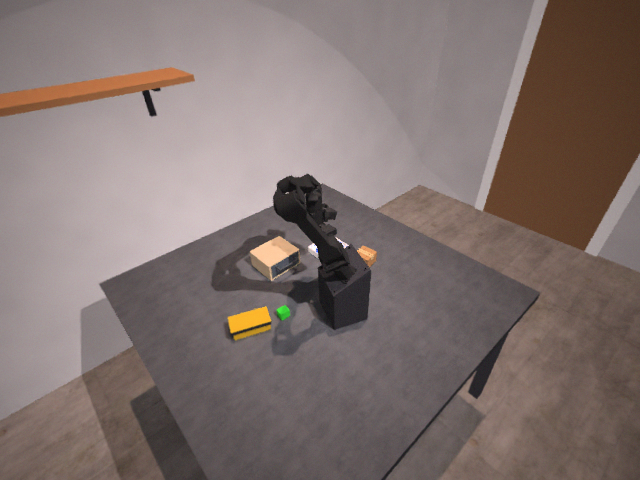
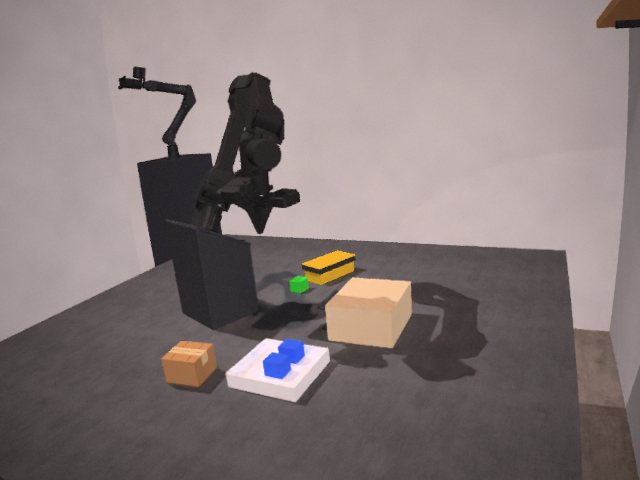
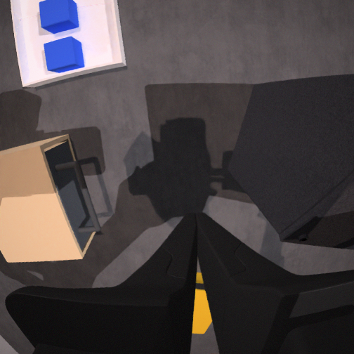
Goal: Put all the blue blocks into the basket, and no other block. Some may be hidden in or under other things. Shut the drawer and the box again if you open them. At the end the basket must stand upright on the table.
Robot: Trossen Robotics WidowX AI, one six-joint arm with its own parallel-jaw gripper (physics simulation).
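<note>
The white basket [image 1: 313, 249] [image 2: 261, 386] [image 3: 121, 50] stands upright on the table. Two blue blocks lie in it: one blue block [image 2: 277, 365] [image 3: 59, 16] and another blue block [image 2: 291, 350] [image 3: 63, 54] nearer the tan cabinet. The tan cabinet [image 1: 272, 252] [image 2: 359, 323] [image 3: 40, 222] has a dark drawer front [image 3: 70, 200] with a bar handle; the drawer looks shut. The yellow box [image 1: 249, 321] [image 2: 329, 266] [image 3: 201, 312] has its lid on. Their insides are hidden. My gripper [image 2: 260, 230] [image 3: 194, 221] is shut and empty, high above the table between the cabinet and the arm's base.
A green block [image 1: 283, 312] [image 2: 298, 284] lies beside the yellow box. A small brown carton [image 1: 367, 255] [image 2: 189, 364] stands beside the basket. The arm's dark pedestal [image 1: 345, 304] [image 2: 217, 284] [image 3: 295, 150] stands near these things. A wooden shelf [image 1: 98, 90] is on the wall.
</note>
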